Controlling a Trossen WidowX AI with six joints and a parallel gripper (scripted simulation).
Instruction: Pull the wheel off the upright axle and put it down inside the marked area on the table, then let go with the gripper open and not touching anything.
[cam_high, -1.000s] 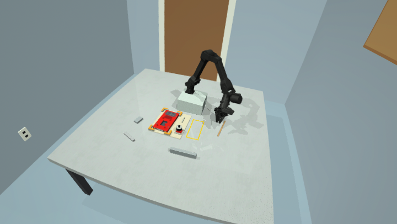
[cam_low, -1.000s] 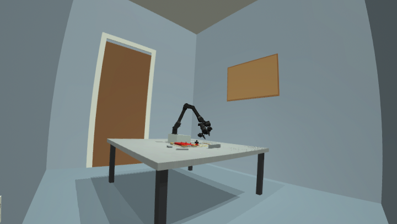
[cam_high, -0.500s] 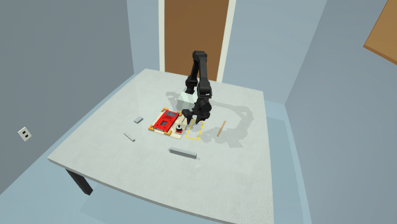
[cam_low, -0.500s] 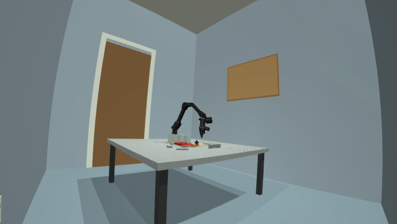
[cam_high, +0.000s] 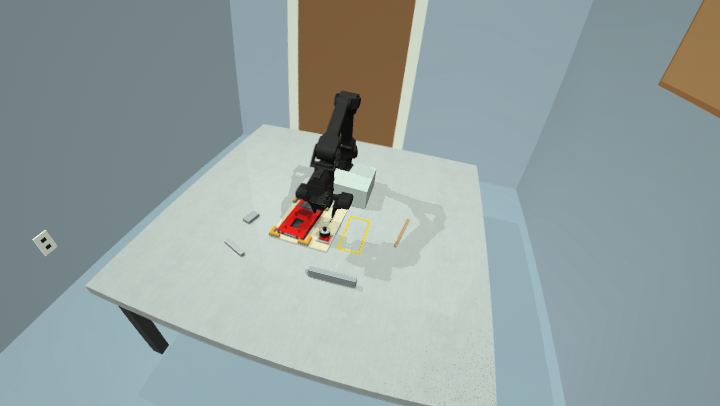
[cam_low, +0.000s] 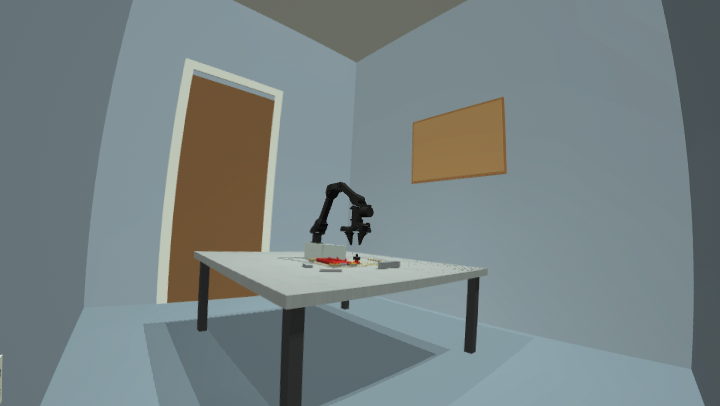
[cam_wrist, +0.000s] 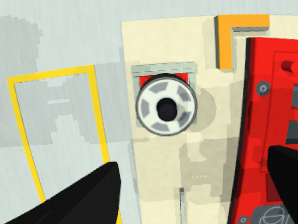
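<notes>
My gripper tip is now 1 cm short of the wheel, 1 cm to the right of it and 7 cm above it. From my gripper tip the other things lie so: upright axle (1 cm to the left, 8 cm below).
</notes>
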